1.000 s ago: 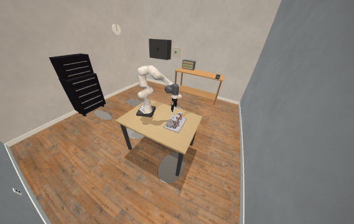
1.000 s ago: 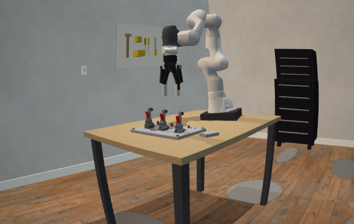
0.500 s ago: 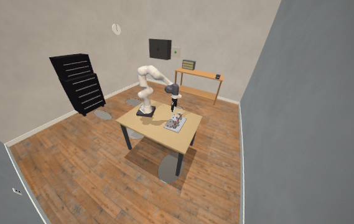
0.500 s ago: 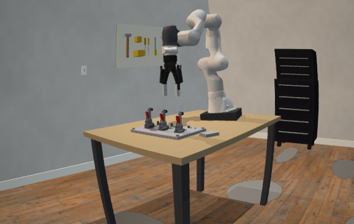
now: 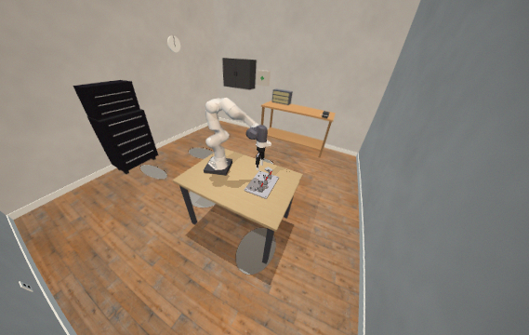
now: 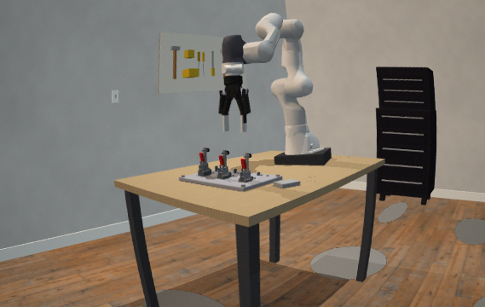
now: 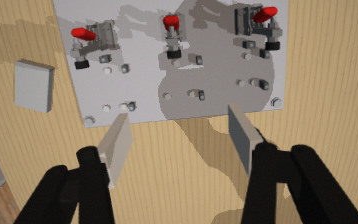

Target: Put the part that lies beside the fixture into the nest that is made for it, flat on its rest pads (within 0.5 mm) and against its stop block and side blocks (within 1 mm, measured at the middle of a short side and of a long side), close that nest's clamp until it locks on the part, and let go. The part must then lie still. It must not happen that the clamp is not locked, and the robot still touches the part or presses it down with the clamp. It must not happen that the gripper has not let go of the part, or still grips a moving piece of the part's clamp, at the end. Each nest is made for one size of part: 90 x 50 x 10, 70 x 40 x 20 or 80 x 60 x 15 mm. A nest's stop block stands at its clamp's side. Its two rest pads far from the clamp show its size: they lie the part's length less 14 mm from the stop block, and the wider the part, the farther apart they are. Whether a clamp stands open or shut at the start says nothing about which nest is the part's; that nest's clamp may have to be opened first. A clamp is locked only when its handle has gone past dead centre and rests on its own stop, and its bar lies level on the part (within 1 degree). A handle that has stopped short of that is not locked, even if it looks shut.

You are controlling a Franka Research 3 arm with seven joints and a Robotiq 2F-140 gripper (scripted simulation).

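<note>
Right now my hand is 30 mm past the grey part, 250 mm to the right of it and 210 mm above it. Also, from my hand: grey fixture plate 50 mm ahead, 10 mm to the left, 210 mm below; then clamp 90 mm ahead, 100 mm to the right, 150 mm below.
</note>
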